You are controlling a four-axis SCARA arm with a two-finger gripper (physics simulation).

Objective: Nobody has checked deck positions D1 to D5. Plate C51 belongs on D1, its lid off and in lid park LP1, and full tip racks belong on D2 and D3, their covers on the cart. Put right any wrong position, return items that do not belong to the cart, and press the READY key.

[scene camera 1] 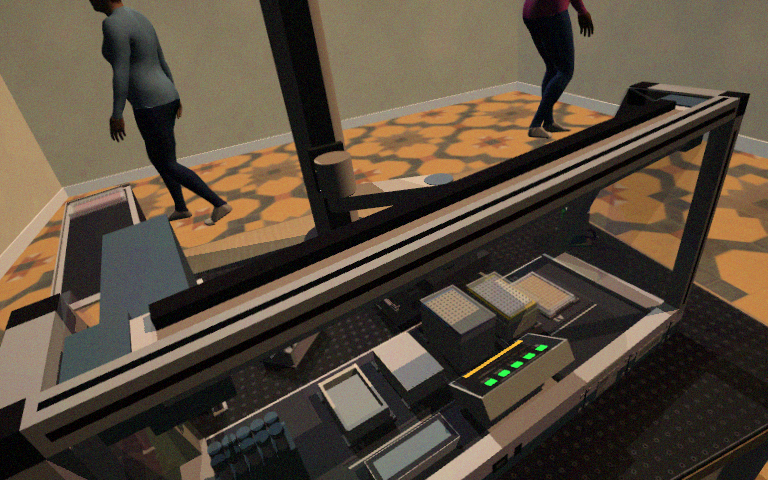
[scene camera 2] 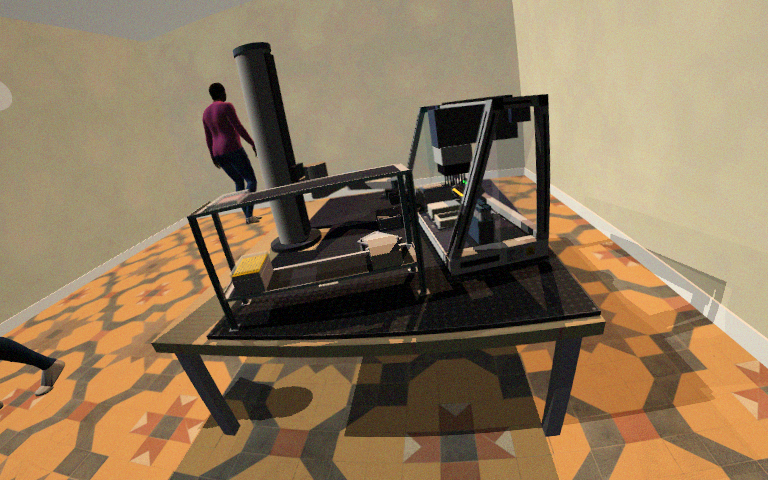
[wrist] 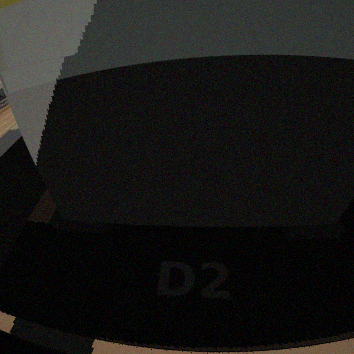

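Where they show: arm's base at its link origin: (scene camera 2: 296, 241).
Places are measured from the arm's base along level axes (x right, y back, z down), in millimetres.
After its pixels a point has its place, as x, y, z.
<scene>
The label D2 shows in the wrist view, below the dark side of a rack (wrist: 200, 150) {-204, -585, -95} very close to the camera. In scene camera 1, the yellow-rimmed tip rack (scene camera 1: 501, 297) stands between a low plate (scene camera 1: 543, 291) and a taller pale-topped rack (scene camera 1: 457, 308). Whether a clear cover is on either rack is unclear. The deck panel (scene camera 1: 512, 362) shows several green lights and a yellow bar; I cannot make out the READY key. My gripper is low behind the yellow-rimmed rack's end of the deck; its fingertips are hidden or too dark to tell their state.
A pale box (scene camera 1: 407, 362), a light tray (scene camera 1: 353, 396) {142, -711, -69}, a long trough (scene camera 1: 416, 447) and blue-capped tubes (scene camera 1: 249, 438) stand on the deck. The frame's front beam (scene camera 1: 362, 254) {115, -933, -515} crosses over it. The cart (scene camera 2: 420, 249) {560, -611, -153} holds a yellow-topped rack (scene camera 2: 250, 271) {656, -159, -180} and a white item (scene camera 2: 382, 246) {517, -503, -155}.
</scene>
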